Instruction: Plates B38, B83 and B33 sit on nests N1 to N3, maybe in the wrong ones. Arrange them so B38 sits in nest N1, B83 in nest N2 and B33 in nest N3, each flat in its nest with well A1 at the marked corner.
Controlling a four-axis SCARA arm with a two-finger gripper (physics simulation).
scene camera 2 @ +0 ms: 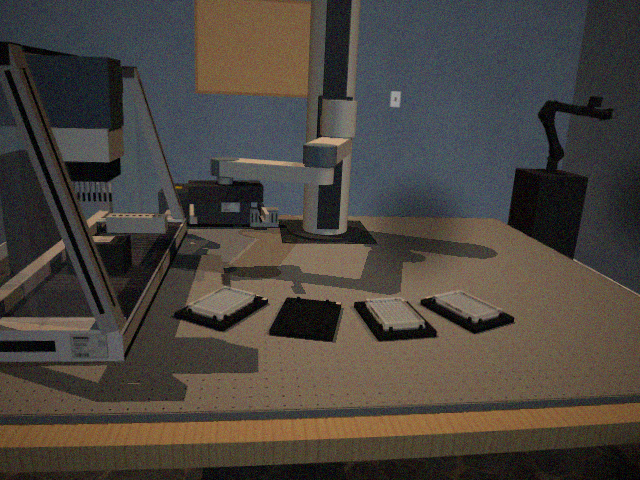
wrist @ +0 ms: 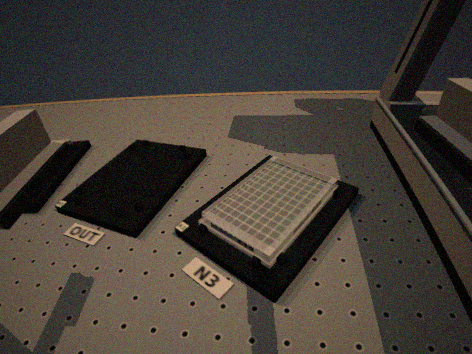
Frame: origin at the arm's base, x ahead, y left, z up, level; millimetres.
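Seen in the pictures: gripper, fingertip midpoint: point(scene camera 2: 230, 219) point(wrist: 237, 114); arm's base, origin of the base link: point(scene camera 2: 324, 234).
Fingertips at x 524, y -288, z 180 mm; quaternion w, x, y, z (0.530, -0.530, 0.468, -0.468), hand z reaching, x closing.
Offsets run from my fingertips to a thing's top centre. "*": to the spot under its first point.
A pale plate {120 mm ahead, 10 mm right, 141 mm down} point(scene camera 2: 222, 302) point(wrist: 272, 205) lies flat on black nest N3 {120 mm ahead, 10 mm right, 146 mm down} point(scene camera 2: 206, 321) point(wrist: 310, 245), whose A1 tag {* 86 mm ahead, 77 mm left, 156 mm down} point(wrist: 181, 227) is at its near left corner. A second plate {181 mm ahead, 340 mm left, 141 mm down} point(scene camera 2: 395, 312) sits flat on nest N2 {181 mm ahead, 340 mm left, 146 mm down} point(scene camera 2: 408, 334) point(wrist: 50, 180), which is partly cut off in the wrist view. A third plate {147 mm ahead, 513 mm left, 141 mm down} point(scene camera 2: 467, 305) sits on nest N1 {147 mm ahead, 513 mm left, 146 mm down} point(scene camera 2: 475, 326), at the right in the scene view. The plates' codes and well A1 corners cannot be read. My gripper point(scene camera 2: 229, 214) is open and empty, raised over the back left of the table, behind N3.
The black OUT nest {172 mm ahead, 163 mm left, 146 mm down} point(scene camera 2: 306, 319) point(wrist: 135, 185) stands empty between N3 and N2. A large framed machine point(scene camera 2: 155, 273) point(wrist: 420, 200) stands beside N3. A dark device with a white label {* 559 mm back, 22 mm left, 106 mm down} point(scene camera 2: 245, 209) is behind my gripper. A light block point(wrist: 15, 140) shows at the wrist view's left edge.
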